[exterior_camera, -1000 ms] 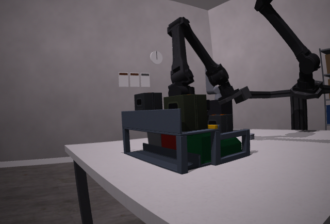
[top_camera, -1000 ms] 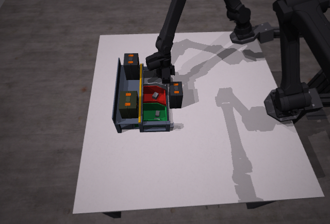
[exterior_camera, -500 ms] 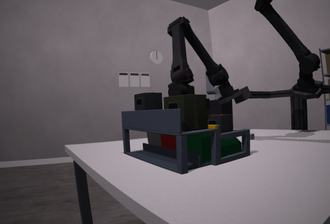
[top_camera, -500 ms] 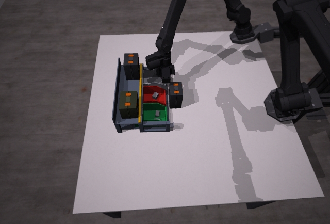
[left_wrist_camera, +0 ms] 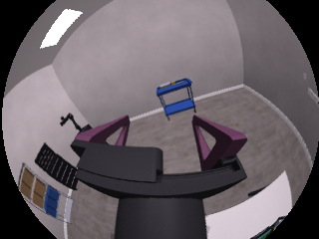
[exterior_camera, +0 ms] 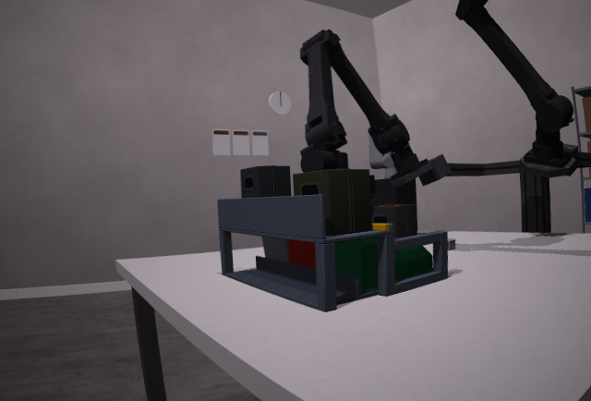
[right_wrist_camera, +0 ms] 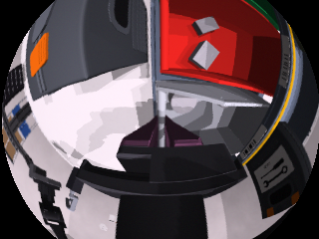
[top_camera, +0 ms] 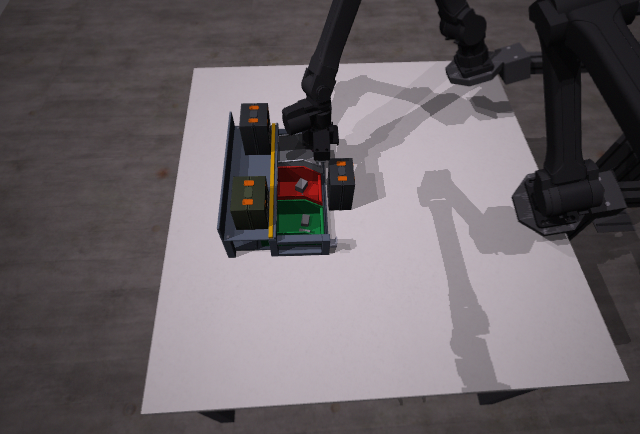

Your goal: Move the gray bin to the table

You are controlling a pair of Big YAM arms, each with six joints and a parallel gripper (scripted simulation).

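Right now my right hand is 80 mm short of the gray bin and 10 mm to the left of it. From my right hand the other things lie so: green bin (110 mm ahead, 210 mm to the left, 10 mm below); then red bin (100 mm ahead, 100 mm to the left, 10 mm below); then shelf (130 mm ahead, 100 mm to the left, 10 mm above).
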